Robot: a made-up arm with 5 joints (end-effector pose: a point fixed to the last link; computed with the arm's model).
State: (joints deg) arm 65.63 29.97 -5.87 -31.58 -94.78
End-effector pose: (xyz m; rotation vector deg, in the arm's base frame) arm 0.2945 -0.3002 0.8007 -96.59 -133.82 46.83
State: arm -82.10 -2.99 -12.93 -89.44 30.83
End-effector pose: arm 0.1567 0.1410 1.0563 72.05 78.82 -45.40
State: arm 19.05 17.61 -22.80 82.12 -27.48
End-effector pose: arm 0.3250 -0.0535 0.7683 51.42 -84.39 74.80
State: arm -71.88 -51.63 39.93 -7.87 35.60
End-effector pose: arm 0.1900 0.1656 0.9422 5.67 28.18 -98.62
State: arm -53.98 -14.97 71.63 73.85 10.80
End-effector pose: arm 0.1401 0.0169 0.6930 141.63 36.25 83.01
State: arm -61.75 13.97 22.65 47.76 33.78
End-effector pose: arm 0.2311 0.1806 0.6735 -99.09 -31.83 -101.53
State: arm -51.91 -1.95 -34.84 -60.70 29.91
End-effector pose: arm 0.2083 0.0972 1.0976 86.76 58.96 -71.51
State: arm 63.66 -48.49 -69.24 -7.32 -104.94
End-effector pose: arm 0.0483 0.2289 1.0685 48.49 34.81 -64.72
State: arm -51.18 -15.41 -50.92 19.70 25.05
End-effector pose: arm 0.2091 0.0970 1.0921 34.76 49.02 -102.98
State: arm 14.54 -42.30 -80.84 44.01 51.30
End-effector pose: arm -0.0136 0.0334 1.0782 -107.89 15.18 135.09
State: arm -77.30 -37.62 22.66 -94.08 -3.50
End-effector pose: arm 0.1428 0.0647 1.0530 53.33 83.78 -17.80
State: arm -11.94 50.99 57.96 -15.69 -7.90
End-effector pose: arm 0.1997 0.0242 0.5245 100.50 -48.11 96.39
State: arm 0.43 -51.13 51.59 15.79 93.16
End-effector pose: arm 0.3034 0.0025 0.8595 -27.34 -56.55 -159.49
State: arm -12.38 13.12 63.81 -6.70 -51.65
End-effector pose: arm 0.2626 0.0551 0.6028 58.84 -92.44 80.99
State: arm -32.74 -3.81 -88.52 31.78 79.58
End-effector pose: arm 0.1666 0.0252 1.1152 83.93 -11.23 -137.65
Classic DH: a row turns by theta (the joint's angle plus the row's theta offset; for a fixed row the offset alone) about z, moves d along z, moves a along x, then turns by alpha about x. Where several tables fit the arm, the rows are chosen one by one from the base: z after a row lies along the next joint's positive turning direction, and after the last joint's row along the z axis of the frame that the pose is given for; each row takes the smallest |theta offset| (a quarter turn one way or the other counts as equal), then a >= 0, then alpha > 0; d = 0 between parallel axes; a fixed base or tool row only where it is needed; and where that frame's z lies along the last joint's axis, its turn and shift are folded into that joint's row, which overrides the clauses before.
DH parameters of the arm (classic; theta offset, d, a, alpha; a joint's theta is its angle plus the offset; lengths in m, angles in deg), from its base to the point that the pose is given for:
base (fixed): 5.94 0 0.1257 180
joint 1: 5.94 -0.738 -0.007 90
joint 2: -71.83 0 0.1347 0
joint 3: 58.87 0 0.1426 0
joint 4: -77.04 0.007 -0.003 90
joint 5: 36.36 -0.121 -0.022 91.51
tool (fixed): 94.32 0.0012 0 0

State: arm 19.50 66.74 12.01 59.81 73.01
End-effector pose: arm 0.2134 -0.0325 0.5357 -154.73 22.04 -59.64
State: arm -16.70 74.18 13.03 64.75 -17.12
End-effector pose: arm 0.1719 0.0256 0.5590 110.74 -8.42 39.36
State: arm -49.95 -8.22 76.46 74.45 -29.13
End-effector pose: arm 0.1139 0.0045 0.6997 105.31 10.53 69.37
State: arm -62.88 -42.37 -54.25 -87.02 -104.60
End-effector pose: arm -0.0046 -0.1808 0.9998 22.76 6.58 66.71
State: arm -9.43 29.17 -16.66 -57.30 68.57
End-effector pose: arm 0.4409 0.0513 0.9184 64.29 -17.87 -159.79
